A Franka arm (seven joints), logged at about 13 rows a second.
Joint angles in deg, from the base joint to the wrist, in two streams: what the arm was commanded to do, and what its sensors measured. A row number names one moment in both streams.
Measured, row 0: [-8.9, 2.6, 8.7, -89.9, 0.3, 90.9, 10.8]
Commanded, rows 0 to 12: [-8.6, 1.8, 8.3, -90.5, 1.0, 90.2, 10.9]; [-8.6, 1.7, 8.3, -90.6, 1.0, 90.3, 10.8]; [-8.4, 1.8, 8.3, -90.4, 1.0, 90.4, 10.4]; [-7.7, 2.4, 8.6, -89.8, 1.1, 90.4, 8.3]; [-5.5, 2.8, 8.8, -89.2, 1.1, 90.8, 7.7]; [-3.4, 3.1, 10.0, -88.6, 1.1, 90.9, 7.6]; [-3.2, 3.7, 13.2, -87.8, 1.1, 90.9, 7.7]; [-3.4, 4.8, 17.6, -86.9, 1.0, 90.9, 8.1]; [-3.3, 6.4, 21.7, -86.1, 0.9, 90.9, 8.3]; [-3.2, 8.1, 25.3, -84.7, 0.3, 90.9, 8.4]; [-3.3, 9.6, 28.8, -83.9, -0.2, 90.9, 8.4]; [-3.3, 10.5, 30.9, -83.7, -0.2, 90.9, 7.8]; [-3.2, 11.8, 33.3, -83.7, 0.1, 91.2, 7.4]
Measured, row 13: [-2.9, 7.7, 30.0, -86.9, 0.6, 91.5, 8.5]
